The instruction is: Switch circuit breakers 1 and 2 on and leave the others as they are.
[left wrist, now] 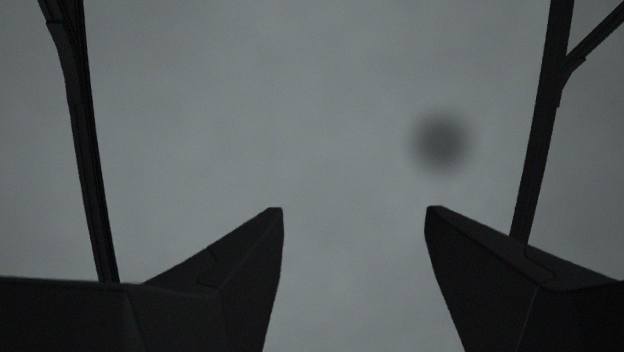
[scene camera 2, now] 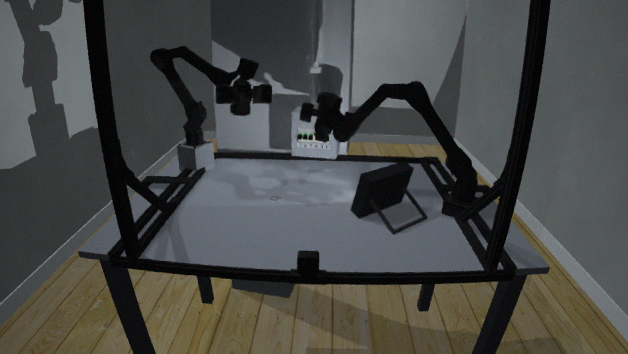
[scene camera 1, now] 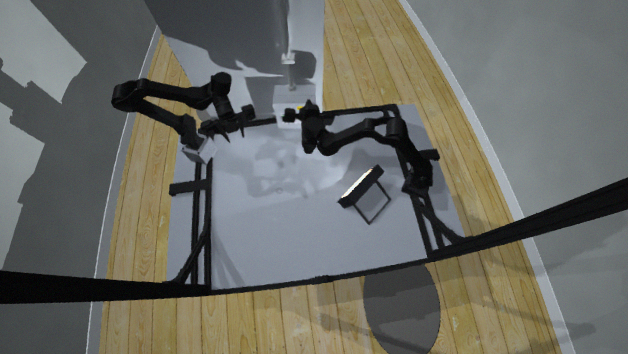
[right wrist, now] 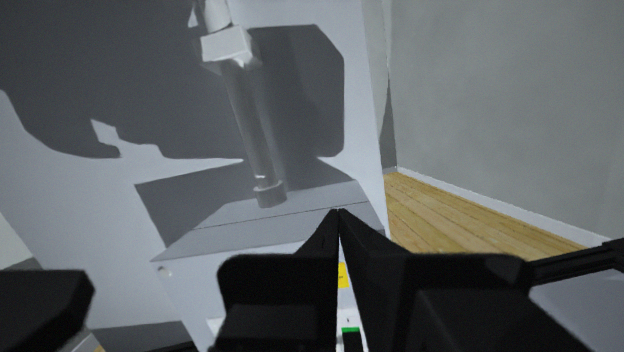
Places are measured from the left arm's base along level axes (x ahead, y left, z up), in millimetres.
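Where they show: left gripper, fingertip midpoint: (left wrist: 354, 220) (scene camera 2: 246, 100) (scene camera 1: 236, 139); right gripper, fingertip midpoint: (scene camera 1: 308, 99) (right wrist: 337, 214); left arm's base, link origin: (scene camera 2: 194, 143) (scene camera 1: 195, 143); right arm's base, link origin: (scene camera 2: 463, 199) (scene camera 1: 418, 182).
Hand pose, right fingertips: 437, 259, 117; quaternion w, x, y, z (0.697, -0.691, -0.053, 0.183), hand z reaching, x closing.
Observation:
Each offset is from my right fingertips to the top centre of the thing, as dx, dy, dz. "pt": to the spot under its first point. Level surfaces: height alone.
The grey breaker box (scene camera 1: 287, 92) (scene camera 2: 314, 153) (right wrist: 240, 212) stands at the back edge of the table. Its row of black breaker levers {-81, -39, -96} (scene camera 2: 305, 137) has green marks above it; the right part is hidden behind my right gripper in scene camera 2. A breaker with a green mark {pt -4, -9, -94} (right wrist: 351, 330) shows low between my fingers in the right wrist view. Which breakers are on I cannot tell. My right gripper (scene camera 1: 308, 103) (right wrist: 337, 214) is shut and empty, in front of the box. My left gripper (scene camera 1: 235, 138) (left wrist: 354, 220) is partly open and empty, left of the box.
A dark panel on a wire stand (scene camera 1: 361, 186) (scene camera 2: 382, 190) stands on the right part of the table {dz -221} (scene camera 1: 300, 240) (scene camera 2: 240, 230). A pipe (right wrist: 250, 115) rises from the box top along the grey column. Black frame bars (scene camera 2: 300, 274) run along the table edges.

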